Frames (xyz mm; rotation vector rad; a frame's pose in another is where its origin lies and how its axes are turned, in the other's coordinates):
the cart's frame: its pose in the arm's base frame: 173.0 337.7 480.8 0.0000 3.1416 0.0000
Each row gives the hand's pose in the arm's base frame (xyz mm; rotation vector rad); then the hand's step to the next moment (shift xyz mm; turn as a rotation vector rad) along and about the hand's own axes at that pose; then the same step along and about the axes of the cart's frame.
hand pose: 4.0 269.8 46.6 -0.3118 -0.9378 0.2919
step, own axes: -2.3 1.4 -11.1 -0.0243 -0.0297 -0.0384
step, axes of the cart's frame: -7.7 -1.1 8.4 -0.0212 -0.0415 0.0278
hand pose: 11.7 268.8 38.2 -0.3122 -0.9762 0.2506
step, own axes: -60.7 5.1 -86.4 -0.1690 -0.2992 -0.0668
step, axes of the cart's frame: -39.6 -28.9 93.7 0.0144 -0.3455 0.0545
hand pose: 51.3 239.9 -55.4 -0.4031 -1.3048 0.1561
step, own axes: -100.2 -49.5 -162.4 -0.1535 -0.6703 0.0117
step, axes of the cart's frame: -123.5 -111.8 105.4 0.1273 -0.6661 -0.1146
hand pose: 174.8 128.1 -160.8 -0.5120 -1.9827 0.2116
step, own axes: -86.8 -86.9 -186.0 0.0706 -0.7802 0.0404
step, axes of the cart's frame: -175.3 -129.9 -45.4 0.2662 -0.6630 -0.3239
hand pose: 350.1 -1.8 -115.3 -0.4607 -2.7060 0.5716
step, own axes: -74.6 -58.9 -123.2 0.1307 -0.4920 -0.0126
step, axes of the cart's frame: -99.7 -38.7 -113.0 0.2300 -0.3732 -0.2591
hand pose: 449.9 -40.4 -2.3 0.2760 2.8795 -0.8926
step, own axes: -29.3 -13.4 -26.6 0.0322 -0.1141 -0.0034
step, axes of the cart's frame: -24.4 0.2 -33.9 0.0552 -0.0860 -0.0602
